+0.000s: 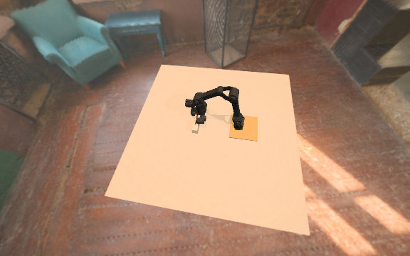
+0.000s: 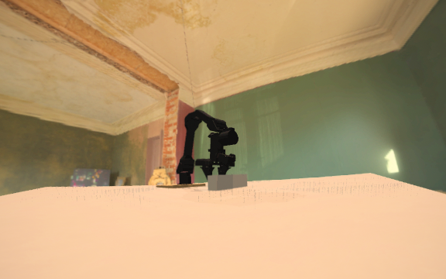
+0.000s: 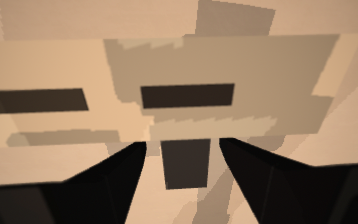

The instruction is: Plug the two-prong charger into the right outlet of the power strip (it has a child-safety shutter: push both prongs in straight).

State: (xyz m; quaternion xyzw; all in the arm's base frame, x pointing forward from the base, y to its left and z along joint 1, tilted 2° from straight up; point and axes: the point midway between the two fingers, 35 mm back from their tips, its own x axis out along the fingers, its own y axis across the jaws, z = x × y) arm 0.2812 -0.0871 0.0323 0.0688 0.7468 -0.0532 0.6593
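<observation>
My gripper tip is now 20 mm short of the black two-prong charger and 10 mm below it.
</observation>
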